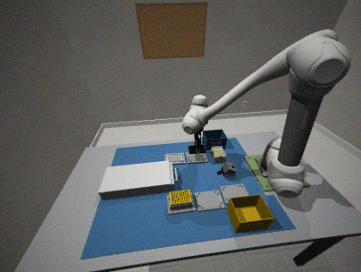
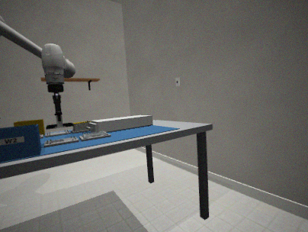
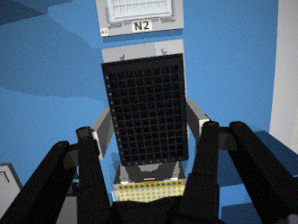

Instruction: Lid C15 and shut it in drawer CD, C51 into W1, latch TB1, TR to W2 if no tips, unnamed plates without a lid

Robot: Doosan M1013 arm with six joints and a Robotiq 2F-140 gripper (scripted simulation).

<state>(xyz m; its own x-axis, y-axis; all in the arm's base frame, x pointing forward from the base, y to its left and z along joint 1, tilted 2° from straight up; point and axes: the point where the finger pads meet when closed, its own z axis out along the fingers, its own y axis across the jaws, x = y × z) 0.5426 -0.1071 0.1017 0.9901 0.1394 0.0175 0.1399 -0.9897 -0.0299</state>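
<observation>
Now: hand 260 mm past the yellow waste bin W1, 470 mm to the right of it and 80 mm above it. Also, from my hand: DONE key box: 230 mm behind, 150 mm to the left, 60 mm below; black plate: 20 mm below; blue bin W2: 160 mm behind, 160 mm to the right, 80 mm below.
</observation>
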